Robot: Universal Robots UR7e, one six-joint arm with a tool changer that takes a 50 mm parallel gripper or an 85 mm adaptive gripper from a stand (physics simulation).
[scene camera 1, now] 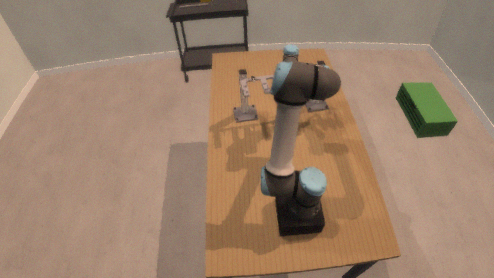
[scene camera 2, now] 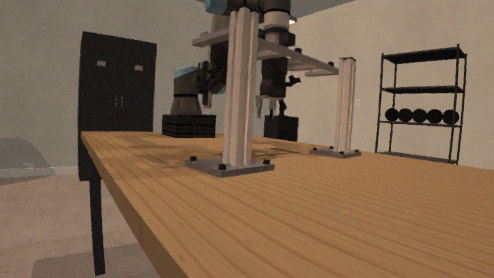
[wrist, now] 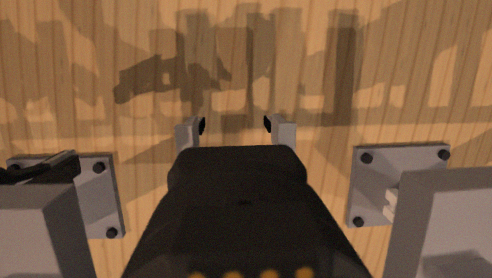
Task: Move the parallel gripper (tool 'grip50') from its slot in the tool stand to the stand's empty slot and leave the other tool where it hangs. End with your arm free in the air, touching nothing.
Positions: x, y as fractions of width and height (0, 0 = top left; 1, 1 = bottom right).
Note:
In view: a tool (scene camera 2: 0.56, 0.25), a tool (scene camera 2: 0.44, 0.19) and a tool stand (wrist: 0.88, 0.76).

